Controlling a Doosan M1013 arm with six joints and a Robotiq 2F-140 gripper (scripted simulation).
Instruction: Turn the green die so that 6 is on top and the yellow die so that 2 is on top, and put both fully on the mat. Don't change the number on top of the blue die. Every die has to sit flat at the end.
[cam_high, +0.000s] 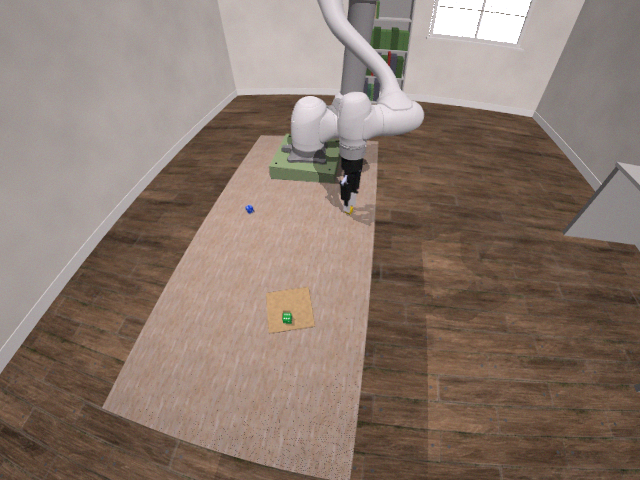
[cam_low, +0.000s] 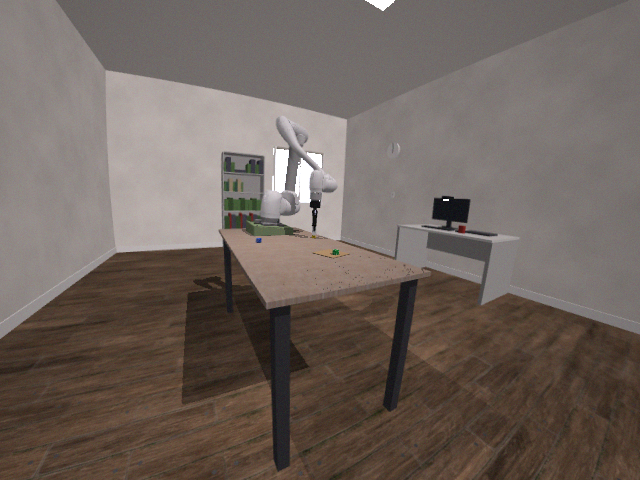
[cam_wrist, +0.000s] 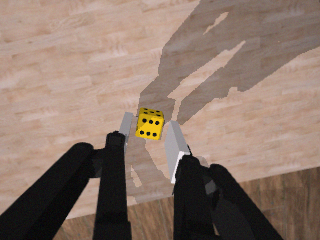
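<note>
Now: the yellow die 40 mm below my hand. Also, from my hand: green die 480 mm ahead, 180 mm to the right, 40 mm below; then tan mat 440 mm ahead, 180 mm to the right, 50 mm below; then blue die 10 mm ahead, 420 mm to the right, 40 mm below.
</note>
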